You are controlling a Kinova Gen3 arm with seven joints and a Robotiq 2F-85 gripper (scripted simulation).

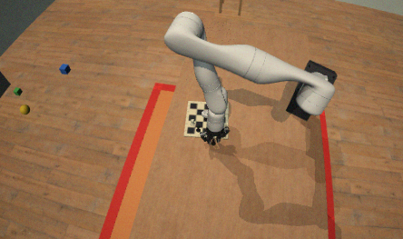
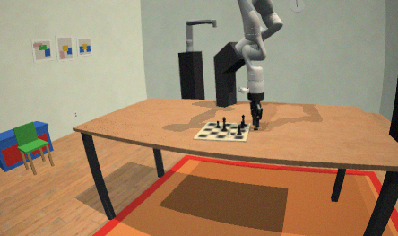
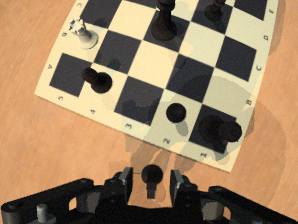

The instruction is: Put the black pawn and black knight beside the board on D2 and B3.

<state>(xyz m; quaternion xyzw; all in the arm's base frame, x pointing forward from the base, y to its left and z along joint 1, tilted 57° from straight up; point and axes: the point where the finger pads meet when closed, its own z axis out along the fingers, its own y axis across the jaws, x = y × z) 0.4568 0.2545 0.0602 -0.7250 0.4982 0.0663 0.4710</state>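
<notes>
My hand is 7 cm short of the chessboard, 13 cm to the left of it and 3 cm above it. Round my hand: pale piece 13 cm ahead, 7 cm to the right, 1 cm below.
</notes>
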